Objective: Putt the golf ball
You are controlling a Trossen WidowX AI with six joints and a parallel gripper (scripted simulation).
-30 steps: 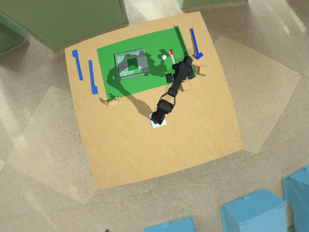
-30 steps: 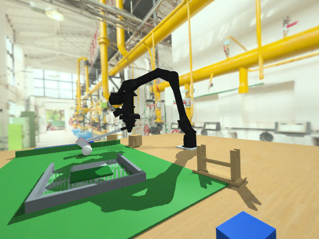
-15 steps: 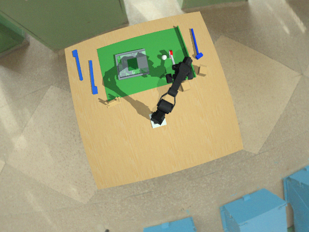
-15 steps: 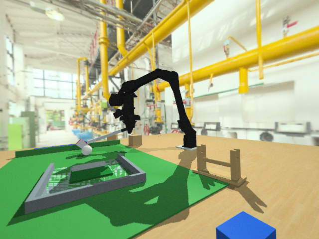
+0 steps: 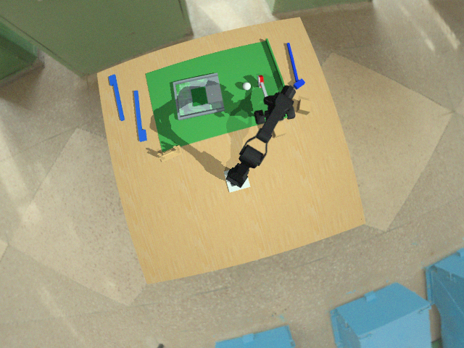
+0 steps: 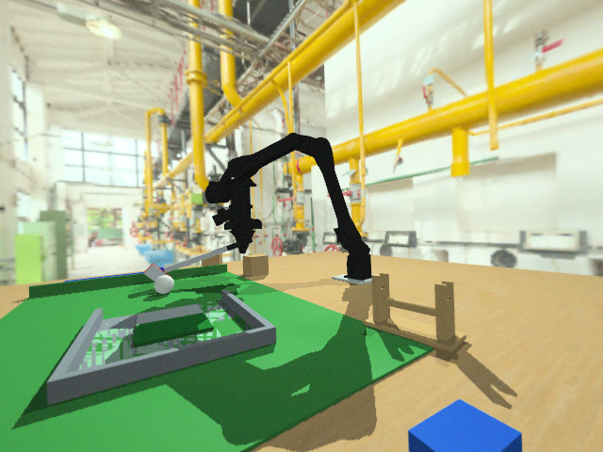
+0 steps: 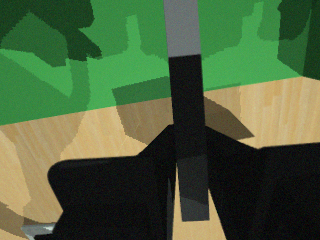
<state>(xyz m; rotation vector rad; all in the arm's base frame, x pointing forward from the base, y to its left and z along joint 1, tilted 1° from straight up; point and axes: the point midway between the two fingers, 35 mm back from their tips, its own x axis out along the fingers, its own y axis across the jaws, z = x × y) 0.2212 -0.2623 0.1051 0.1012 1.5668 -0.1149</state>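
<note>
Now: the red putter 120 mm ahead of my gripper tip and 10 mm to the right of it. The rest, counted from my gripper tip: wooden rack 10 mm ahead, 550 mm to the left, 40 mm below; white golf ball 220 mm ahead, 50 mm to the left, 50 mm below.
</note>
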